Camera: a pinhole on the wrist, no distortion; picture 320 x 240 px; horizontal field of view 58.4 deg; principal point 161.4 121.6 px. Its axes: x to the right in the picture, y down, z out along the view. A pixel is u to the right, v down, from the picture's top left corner.
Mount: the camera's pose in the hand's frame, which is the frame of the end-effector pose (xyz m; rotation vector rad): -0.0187 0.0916 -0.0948 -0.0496 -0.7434 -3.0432
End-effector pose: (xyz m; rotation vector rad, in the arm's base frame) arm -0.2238 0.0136 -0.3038 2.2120 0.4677 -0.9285
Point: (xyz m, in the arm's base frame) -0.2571 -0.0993 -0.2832
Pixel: outside the picture
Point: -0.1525 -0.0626 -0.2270
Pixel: 147.7 131.4
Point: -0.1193 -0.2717 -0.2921
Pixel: 107.1 82.5
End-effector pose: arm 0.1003 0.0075 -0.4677 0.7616 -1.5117 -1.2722
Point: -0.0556 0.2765 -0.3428
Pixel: 290.9 194.6
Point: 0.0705 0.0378 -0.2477
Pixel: 69.8 52.1
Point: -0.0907 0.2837 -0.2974
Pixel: 261.0 170.3
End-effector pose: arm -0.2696 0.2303 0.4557 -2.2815 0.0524 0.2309
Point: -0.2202 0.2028 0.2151
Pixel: 41.4 139.9
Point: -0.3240 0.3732 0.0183
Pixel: 141.6 177.8
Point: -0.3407 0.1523 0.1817
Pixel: 172.8 71.0
